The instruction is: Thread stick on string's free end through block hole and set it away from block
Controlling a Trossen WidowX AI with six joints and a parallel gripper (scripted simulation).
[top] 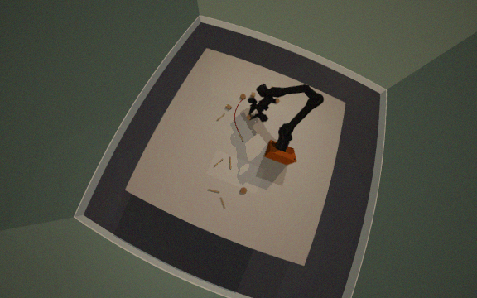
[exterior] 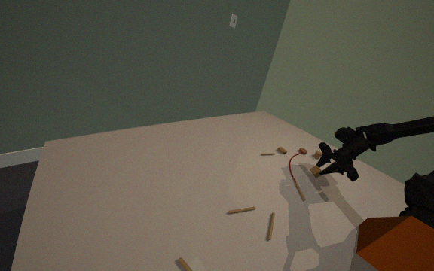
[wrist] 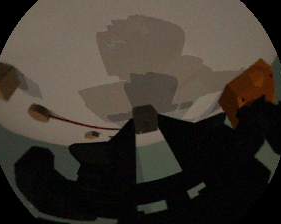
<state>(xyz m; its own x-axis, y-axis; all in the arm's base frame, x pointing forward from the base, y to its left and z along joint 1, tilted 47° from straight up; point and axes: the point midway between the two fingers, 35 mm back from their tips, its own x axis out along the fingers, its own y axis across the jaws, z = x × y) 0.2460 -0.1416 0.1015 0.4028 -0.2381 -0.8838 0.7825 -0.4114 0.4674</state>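
My gripper tip is now right at the small wooden block. From my gripper tip the other things lie so: thin wooden stick 2 cm ahead, 15 cm to the left, 2 cm below; then round button 11 cm ahead, 14 cm to the right, 2 cm below.
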